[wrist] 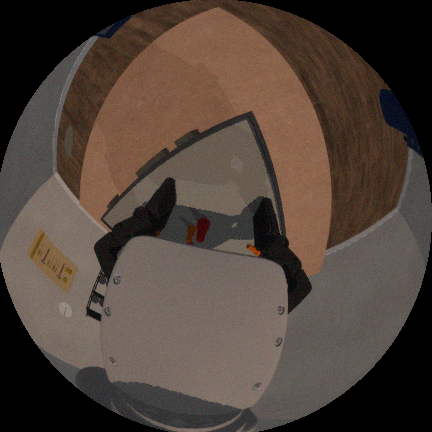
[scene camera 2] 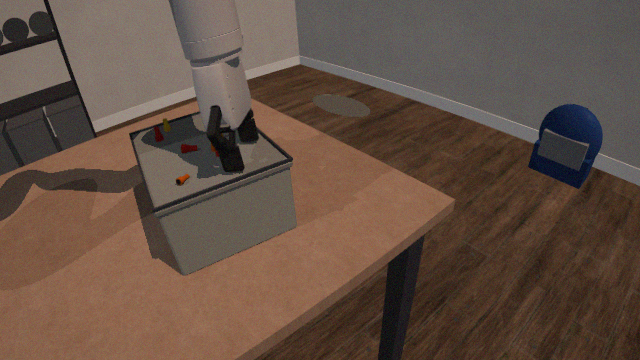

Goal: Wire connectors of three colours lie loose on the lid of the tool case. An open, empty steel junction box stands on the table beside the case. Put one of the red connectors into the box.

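My gripper [scene camera 2: 241,150] [wrist: 216,197] is open and empty, its fingers spread low over the lid [scene camera 2: 161,172] [wrist: 220,150] of the tool case. A red connector [scene camera 2: 217,153] [wrist: 202,230] lies on the lid; in the wrist view it shows between the spread fingers, and in the scene view a finger partly hides it. An orange connector [scene camera 2: 213,148] [wrist: 190,233] is close beside it. A second red connector [scene camera 2: 188,148] lies on its side, and a third red one [scene camera 2: 158,134] stands farther back. The steel junction box does not show in either view.
A yellow connector [scene camera 2: 166,125] stands near the back red one. Another orange connector [scene camera 2: 182,179] [wrist: 253,250] lies near the lid's front left; an orange piece [wrist: 158,233] shows by the left finger in the wrist view. The case stands on the table [scene camera 2: 330,240] [wrist: 295,150].
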